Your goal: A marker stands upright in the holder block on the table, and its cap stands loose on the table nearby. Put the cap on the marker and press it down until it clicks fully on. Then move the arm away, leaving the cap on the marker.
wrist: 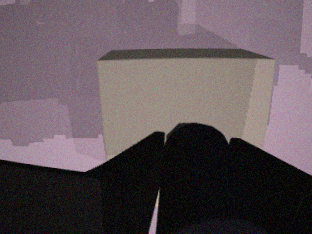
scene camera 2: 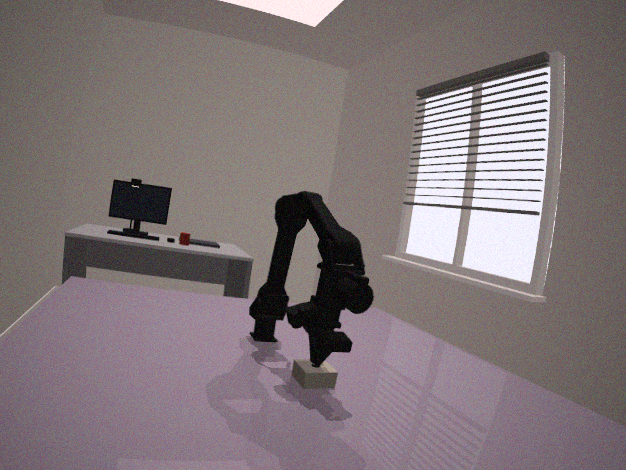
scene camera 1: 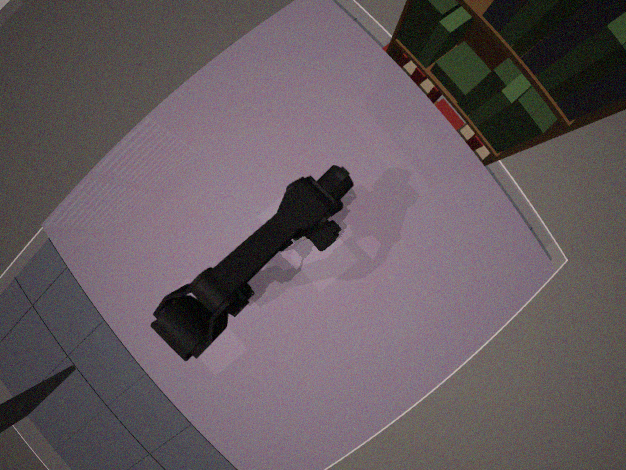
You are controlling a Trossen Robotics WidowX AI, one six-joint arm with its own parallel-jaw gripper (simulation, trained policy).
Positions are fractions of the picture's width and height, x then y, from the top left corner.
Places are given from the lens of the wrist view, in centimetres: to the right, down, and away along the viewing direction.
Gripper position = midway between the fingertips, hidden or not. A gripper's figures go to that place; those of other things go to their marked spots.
my gripper (wrist: 0.63, 0.62): 2, 1, 10
holder block (wrist: 0.63, 0.22): 2, -3, 11
